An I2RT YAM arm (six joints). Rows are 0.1 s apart.
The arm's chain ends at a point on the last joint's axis. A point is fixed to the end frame.
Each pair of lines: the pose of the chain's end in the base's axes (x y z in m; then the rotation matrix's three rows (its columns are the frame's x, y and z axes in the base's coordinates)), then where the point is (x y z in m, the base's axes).
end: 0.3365 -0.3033 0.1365; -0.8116 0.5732 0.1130; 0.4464 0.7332 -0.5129; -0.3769 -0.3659 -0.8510
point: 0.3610 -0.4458 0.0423
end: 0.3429 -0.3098 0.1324; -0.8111 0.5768 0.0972; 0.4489 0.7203 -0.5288; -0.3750 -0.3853 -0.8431
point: 0.3647 -0.4542 0.0405
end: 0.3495 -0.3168 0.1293; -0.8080 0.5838 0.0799; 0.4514 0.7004 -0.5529; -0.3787 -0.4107 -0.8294
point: 0.3681 -0.4639 0.0411
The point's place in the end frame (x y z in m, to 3 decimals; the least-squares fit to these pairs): -0.048 -0.056 0.156
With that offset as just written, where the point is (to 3 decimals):
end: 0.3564 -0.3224 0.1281; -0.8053 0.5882 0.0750; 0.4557 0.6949 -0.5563; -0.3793 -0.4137 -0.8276
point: 0.374 -0.470 0.040
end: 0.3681 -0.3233 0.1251; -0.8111 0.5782 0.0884; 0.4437 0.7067 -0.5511; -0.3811 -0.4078 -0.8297
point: 0.388 -0.470 0.037
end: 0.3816 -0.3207 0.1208; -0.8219 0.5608 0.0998; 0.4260 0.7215 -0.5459; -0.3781 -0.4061 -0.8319
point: 0.405 -0.467 0.032
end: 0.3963 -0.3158 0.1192; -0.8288 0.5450 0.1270; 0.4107 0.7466 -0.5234; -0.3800 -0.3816 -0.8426
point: 0.425 -0.459 0.027
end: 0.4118 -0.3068 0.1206; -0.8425 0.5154 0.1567; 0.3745 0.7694 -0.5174; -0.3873 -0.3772 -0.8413
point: 0.448 -0.449 0.029
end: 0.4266 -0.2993 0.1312; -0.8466 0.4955 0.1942; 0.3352 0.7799 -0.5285; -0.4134 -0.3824 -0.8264
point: 0.470 -0.442 0.044
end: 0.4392 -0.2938 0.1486; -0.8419 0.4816 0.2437; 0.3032 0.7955 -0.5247; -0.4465 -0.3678 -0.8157
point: 0.491 -0.435 0.063
